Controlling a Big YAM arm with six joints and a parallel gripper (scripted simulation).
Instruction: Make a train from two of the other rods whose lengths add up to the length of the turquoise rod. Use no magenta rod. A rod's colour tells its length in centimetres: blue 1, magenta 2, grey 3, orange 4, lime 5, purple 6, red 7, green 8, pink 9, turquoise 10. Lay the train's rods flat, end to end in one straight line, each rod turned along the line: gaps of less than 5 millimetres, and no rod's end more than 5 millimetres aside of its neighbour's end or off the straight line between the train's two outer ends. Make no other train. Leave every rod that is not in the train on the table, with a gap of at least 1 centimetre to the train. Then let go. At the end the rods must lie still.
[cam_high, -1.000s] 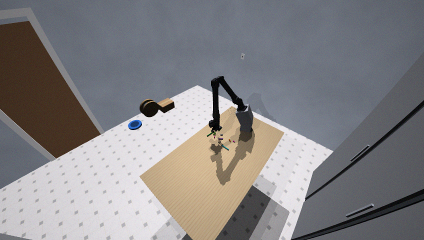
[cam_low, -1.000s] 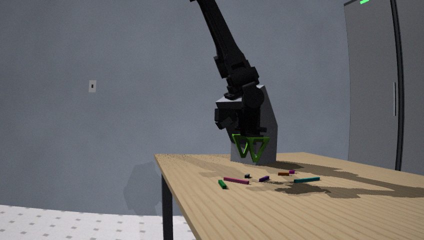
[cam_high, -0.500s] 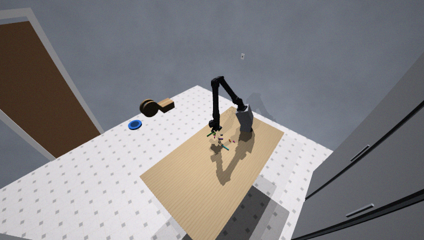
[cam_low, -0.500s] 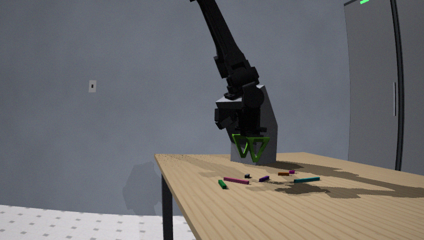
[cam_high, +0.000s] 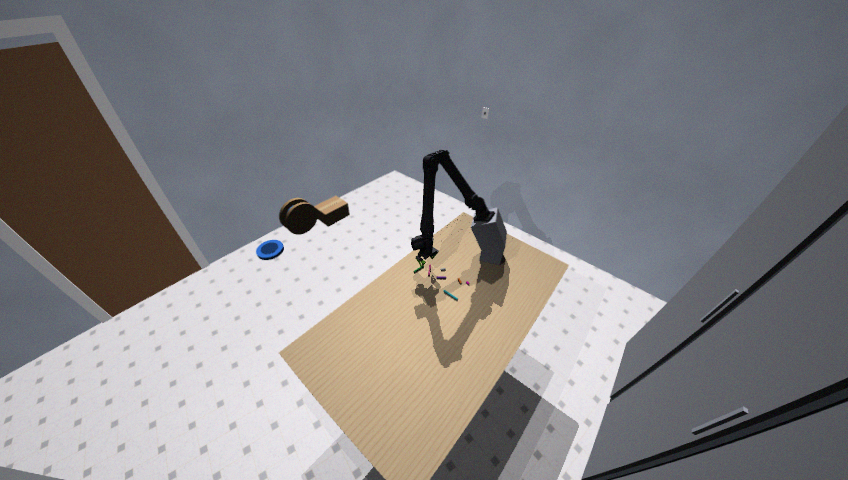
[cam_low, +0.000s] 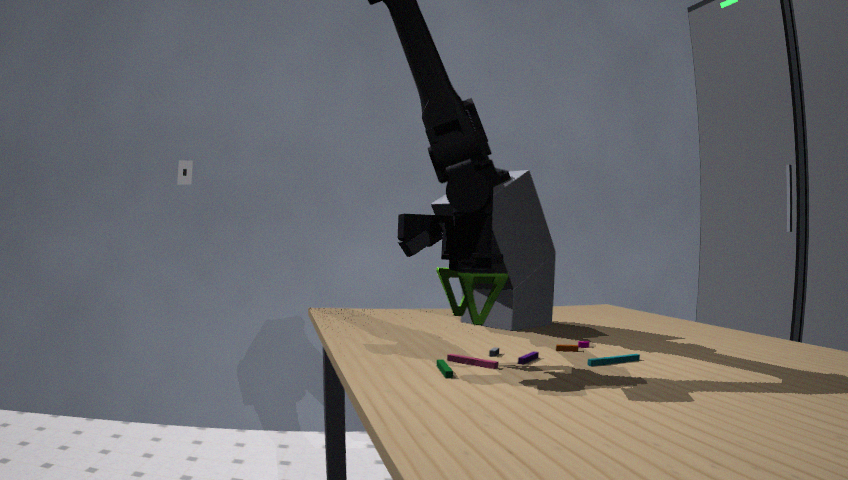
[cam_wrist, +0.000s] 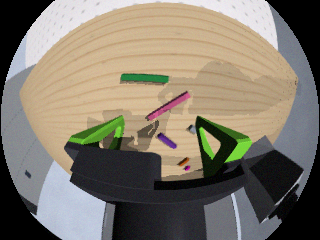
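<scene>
Now: the orange rod 50 mm behind my hand, 220 mm to the left of it and 80 mm below it. From my hand the other things lie so: long pink rod: 10 mm behind, 20 mm to the left, 80 mm below; green rod: 20 mm ahead, 40 mm to the right, 80 mm below; small grey rod: 70 mm behind, 80 mm to the left, 80 mm below.
</scene>
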